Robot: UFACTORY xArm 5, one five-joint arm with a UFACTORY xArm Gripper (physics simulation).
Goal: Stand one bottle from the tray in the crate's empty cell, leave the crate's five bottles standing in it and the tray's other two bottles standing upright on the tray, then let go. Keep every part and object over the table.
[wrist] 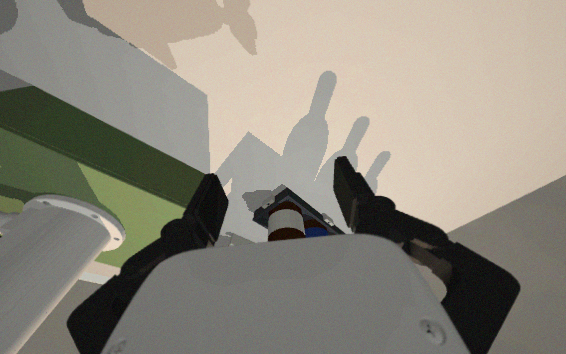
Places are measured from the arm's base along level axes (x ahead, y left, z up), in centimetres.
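Pixels of known places: gripper, between the fingertips: [277, 180]; arm's base, origin of its link: [81, 223].
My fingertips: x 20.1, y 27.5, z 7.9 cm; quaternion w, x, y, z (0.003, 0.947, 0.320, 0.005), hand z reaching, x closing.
For each thing: its top centre in the pictures, then the offset to it from my fingertips. "*": a spot on its surface instead. Level surfaces: height alone.
- brown bottle with a white label, centre of its top: [289, 290] dx +12.1, dy -18.3, dz -0.5 cm
- bottle with a blue label, centre of its top: [325, 302] dx +20.7, dy -20.5, dz -0.5 cm
- dark tray, a spot on its surface: [311, 212] * dx +15.7, dy -13.8, dz -14.1 cm
- cream table top, height of its surface: dz -16.5 cm
My gripper [277, 180] is open and empty, its two black fingers wide apart. A brown bottle with a white label [286, 223] shows beyond the grey gripper housing, between the lines of the two fingers and touched by neither. A bottle with a blue label [316, 232] shows in part just right of it. Both are at the dark tray [311, 212], whose corner points away from the housing. The housing hides the lower part of the view, including most of the tray and bottles. The tray's third bottle and the crate with its cells cannot be made out.
A large green structure [125, 145] fills the left side, with a pale grey cylinder with a flange [65, 250] in front of it. Several shadows, three of them bottle-shaped, lie on the cream table top [440, 100]. A grey area borders the table at the lower right.
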